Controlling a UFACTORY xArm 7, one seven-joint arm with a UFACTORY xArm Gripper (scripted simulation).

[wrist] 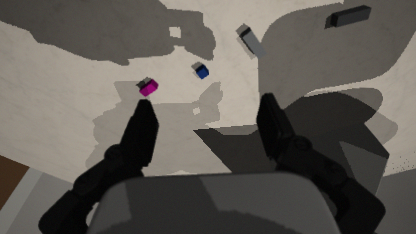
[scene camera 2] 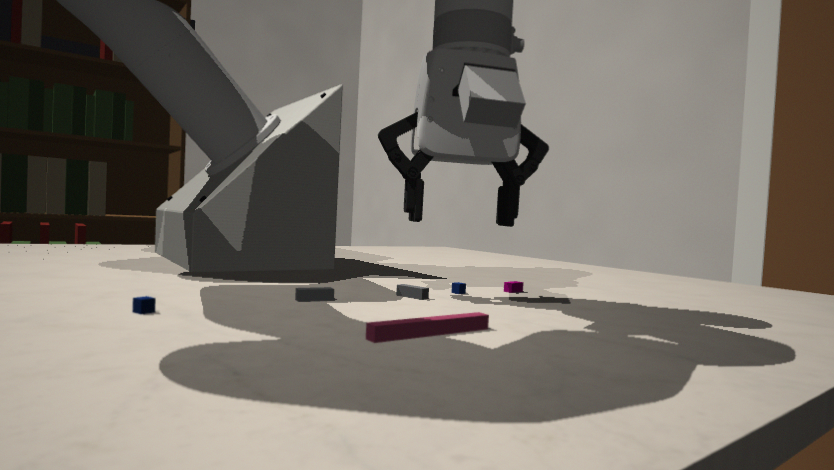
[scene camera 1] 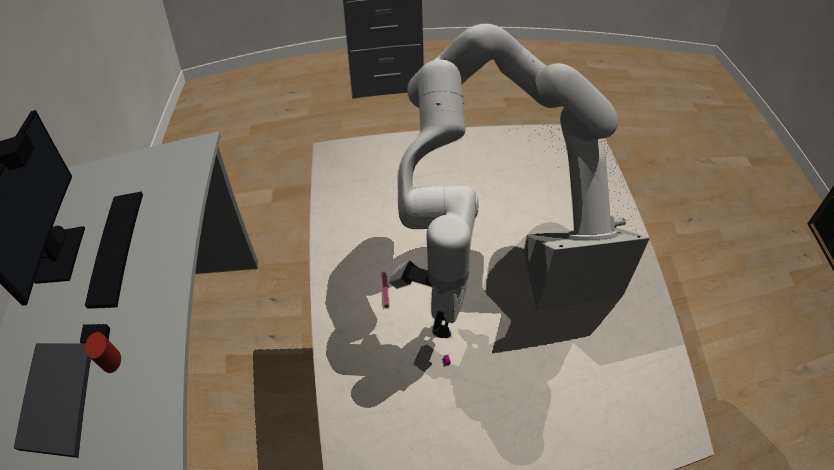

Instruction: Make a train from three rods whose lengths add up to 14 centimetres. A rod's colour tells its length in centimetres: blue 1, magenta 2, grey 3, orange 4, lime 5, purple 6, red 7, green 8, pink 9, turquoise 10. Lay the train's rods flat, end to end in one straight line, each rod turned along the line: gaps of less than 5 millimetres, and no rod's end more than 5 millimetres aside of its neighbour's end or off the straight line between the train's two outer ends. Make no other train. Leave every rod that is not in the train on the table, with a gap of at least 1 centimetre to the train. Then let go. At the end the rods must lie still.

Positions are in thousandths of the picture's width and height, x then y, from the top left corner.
Labels:
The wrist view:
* my gripper: 496,468
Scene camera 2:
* my gripper: 552,476
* pink rod: 457,705
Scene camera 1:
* my gripper: 537,676

